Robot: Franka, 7 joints.
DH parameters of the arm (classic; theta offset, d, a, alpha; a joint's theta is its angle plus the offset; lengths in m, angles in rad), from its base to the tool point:
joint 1: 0 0.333 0 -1.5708
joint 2: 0 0 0 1.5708
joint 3: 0 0.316 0.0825 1.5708
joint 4: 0 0 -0.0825 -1.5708
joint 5: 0 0.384 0 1.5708
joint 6: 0 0 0.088 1.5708
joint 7: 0 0.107 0 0
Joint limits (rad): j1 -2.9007..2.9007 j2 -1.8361..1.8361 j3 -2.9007..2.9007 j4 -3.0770..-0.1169 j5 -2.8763..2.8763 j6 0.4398..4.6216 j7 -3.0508..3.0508
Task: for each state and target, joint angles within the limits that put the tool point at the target. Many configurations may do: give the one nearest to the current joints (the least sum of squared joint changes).
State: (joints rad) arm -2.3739 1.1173 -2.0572 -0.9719 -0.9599 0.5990 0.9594
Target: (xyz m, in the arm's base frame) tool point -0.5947 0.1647 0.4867
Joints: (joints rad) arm -2.7235 1.5176 -1.6345 -1.0644 -0.8568 0.6982 0.9594
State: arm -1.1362 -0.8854 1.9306 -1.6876 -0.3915 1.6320 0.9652
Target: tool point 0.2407 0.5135 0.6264
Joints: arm -0.7765 -0.7549 1.5539 -1.4595 -0.4769 1.4093 0.9652
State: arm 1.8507 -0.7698 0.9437 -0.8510 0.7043 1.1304 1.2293
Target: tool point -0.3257 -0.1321 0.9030
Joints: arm 1.7829 -0.6067 0.7205 -1.0066 0.6068 0.9835 1.2293
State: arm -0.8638 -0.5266 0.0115 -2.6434 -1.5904 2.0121 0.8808
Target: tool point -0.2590 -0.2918 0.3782
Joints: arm -1.4960 -0.5078 -0.6015 -2.6908 -1.5751 1.8001 0.8808
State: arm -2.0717 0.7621 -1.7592 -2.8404 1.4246 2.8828 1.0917
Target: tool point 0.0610 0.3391 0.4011
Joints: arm -2.4695 0.8066 -2.1383 -2.8525 1.4312 2.9912 1.0917
